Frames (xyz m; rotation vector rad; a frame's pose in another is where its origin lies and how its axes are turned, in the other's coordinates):
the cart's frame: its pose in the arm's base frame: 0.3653 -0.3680 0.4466 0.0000 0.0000 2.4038
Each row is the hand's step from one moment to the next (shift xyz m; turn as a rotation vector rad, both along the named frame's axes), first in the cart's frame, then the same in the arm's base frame.
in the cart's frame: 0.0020 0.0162 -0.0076 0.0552 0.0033 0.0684
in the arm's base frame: -0.0124 -0.0106 -0.0076 -0.0431 0.0347 0.0684
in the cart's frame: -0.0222 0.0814 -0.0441 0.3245 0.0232 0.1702
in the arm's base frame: -0.0383 -0.0752 -0.0441 -0.2557 0.2011 0.1702
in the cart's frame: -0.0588 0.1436 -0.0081 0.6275 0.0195 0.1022
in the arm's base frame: -0.0531 -0.1458 -0.0081 -0.4774 0.4077 0.1022
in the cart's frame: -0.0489 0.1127 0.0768 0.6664 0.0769 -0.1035
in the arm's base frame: -0.0396 -0.1163 0.0768 -0.5448 0.3914 -0.1035
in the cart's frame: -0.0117 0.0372 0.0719 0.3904 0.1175 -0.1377
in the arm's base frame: -0.0164 -0.0354 0.0719 -0.3679 0.1757 -0.1377
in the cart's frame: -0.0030 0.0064 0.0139 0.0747 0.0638 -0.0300
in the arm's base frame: -0.0021 -0.0068 0.0139 -0.0982 0.0030 -0.0300
